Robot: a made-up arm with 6 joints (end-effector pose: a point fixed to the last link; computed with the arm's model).
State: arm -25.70 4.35 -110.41 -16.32 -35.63 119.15
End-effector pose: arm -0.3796 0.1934 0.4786 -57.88 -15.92 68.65
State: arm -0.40 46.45 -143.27 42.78 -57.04 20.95
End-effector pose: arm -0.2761 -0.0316 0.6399 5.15 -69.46 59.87
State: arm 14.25 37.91 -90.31 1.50 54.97 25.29
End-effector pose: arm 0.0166 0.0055 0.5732 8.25 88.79 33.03
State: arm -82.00 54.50 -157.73 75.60 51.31 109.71
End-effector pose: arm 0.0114 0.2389 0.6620 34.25 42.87 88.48
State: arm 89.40 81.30 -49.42 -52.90 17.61 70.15
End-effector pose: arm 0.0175 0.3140 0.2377 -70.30 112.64 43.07
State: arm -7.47 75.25 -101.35 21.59 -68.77 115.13
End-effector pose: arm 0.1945 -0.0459 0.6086 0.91 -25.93 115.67
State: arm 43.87 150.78 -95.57 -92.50 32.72 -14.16
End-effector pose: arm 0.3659 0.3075 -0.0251 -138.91 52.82 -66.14
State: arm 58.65 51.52 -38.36 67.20 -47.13 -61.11
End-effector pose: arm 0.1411 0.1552 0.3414 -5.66 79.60 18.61
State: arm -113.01 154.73 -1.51 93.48 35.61 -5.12
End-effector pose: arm 0.0443 0.0165 0.0012 -116.87 44.16 -52.08
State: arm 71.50 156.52 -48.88 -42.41 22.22 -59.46
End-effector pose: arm 0.0707 0.1639 -0.1445 147.71 -6.35 9.14
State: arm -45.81 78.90 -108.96 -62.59 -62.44 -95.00
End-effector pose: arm 0.1859 -0.1247 0.6066 -67.11 -41.56 -157.72
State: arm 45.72 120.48 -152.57 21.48 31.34 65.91
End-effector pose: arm 0.2944 0.3180 0.5324 23.28 99.85 109.63
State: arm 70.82 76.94 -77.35 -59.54 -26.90 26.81
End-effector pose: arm 0.0825 0.3070 0.4528 -68.30 29.80 49.33
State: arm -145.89 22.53 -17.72 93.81 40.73 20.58
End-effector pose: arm -0.0761 -0.0979 0.2857 82.53 -28.87 6.49
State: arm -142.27 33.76 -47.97 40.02 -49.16 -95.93
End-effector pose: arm -0.0990 -0.0404 0.4622 -52.00 -6.93 135.36
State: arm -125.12 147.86 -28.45 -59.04 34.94 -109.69
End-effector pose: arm -0.0802 -0.0637 -0.0814 -63.04 133.56 66.08
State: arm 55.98 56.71 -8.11 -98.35 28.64 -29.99
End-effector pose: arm 0.1131 0.1175 0.1414 -140.71 10.13 -68.22
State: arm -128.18 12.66 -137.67 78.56 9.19 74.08
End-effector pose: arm 0.3055 0.3735 0.4705 -17.73 35.04 20.36
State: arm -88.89 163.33 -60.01 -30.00 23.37 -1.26
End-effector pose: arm -0.0077 -0.2067 -0.1771 -72.98 -135.10 -25.93
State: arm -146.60 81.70 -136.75 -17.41 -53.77 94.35
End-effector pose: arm -0.0756 -0.0669 0.7019 -15.20 23.25 -64.34
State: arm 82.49 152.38 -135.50 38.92 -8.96 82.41
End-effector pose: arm 0.0828 0.5840 0.1740 -46.32 -115.66 -113.12
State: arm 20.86 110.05 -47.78 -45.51 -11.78 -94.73
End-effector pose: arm 0.3120 0.1280 0.0763 -145.27 20.90 -41.79
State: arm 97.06 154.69 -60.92 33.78 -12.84 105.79
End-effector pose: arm -0.0280 0.2854 -0.1452 64.66 165.89 21.64
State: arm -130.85 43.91 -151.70 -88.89 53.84 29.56
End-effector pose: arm 0.1651 0.2637 0.6202 46.85 -70.64 -157.31
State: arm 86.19 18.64 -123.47 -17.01 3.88 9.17
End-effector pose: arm -0.0233 -0.3670 0.5647 13.59 -11.00 77.99
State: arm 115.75 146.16 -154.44 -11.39 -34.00 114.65
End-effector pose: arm -0.2440 0.4908 0.3746 12.67 -53.84 -128.41
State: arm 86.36 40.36 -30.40 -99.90 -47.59 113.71
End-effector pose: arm -0.0324 0.1658 0.3068 -106.53 69.98 103.18
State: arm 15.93 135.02 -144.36 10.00 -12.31 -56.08
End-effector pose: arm 0.5131 0.1442 0.4053 -31.57 56.02 -28.34
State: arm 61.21 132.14 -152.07 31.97 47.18 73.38
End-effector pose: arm 0.2214 0.4505 0.4221 -22.27 -138.19 -104.94
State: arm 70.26 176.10 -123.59 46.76 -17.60 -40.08
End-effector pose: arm 0.1870 0.4829 -0.1213 -61.84 110.78 29.02
